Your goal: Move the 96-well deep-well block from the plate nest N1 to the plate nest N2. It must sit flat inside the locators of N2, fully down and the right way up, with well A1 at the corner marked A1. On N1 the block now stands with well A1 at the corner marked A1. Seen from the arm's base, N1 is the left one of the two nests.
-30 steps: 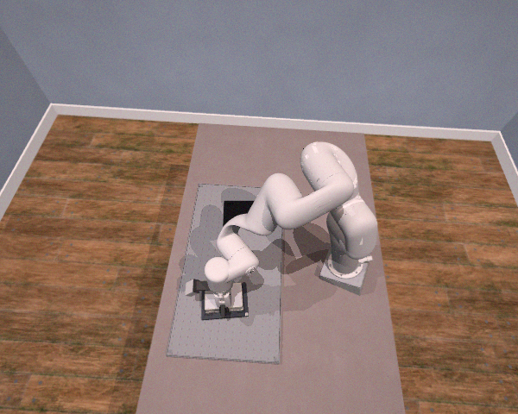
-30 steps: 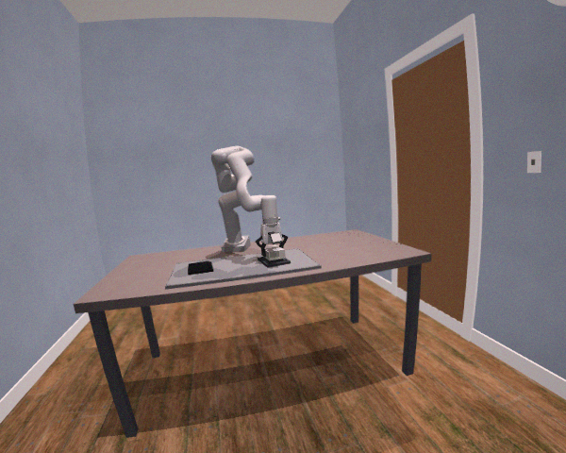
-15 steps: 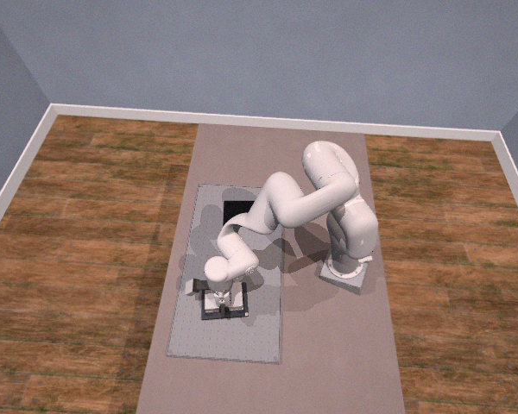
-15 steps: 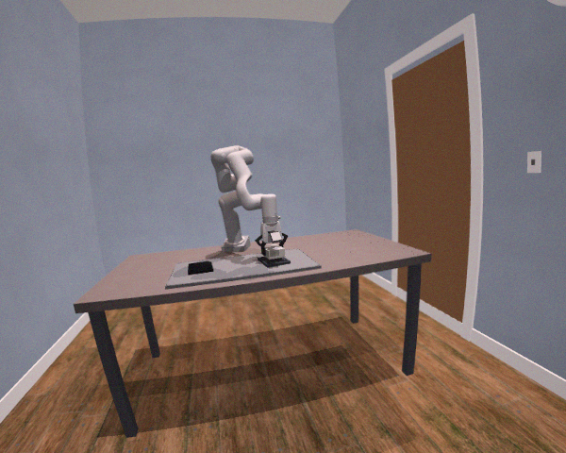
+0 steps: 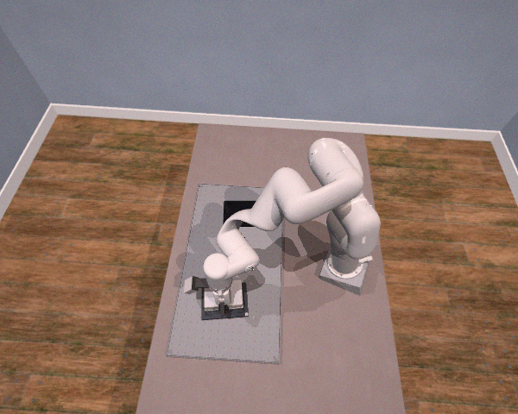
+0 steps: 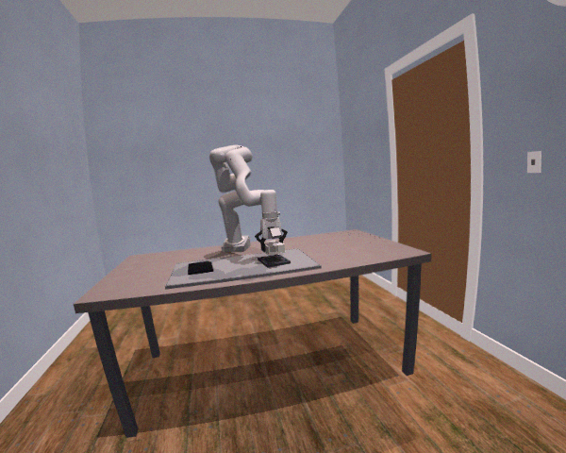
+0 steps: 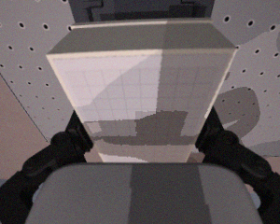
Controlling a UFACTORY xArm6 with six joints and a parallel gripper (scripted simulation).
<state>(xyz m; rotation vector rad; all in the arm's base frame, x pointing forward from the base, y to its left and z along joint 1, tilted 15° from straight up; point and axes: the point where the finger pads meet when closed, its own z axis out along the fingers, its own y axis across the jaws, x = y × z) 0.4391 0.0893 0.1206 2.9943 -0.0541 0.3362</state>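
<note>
Now: hand 350 mm to the left of the black plate nest N2, 110 mm past it and 70 mm above it. From my hand the other things lie so: white deep-well block: right at my hand; dark plate nest N1: 70 mm below.
</note>
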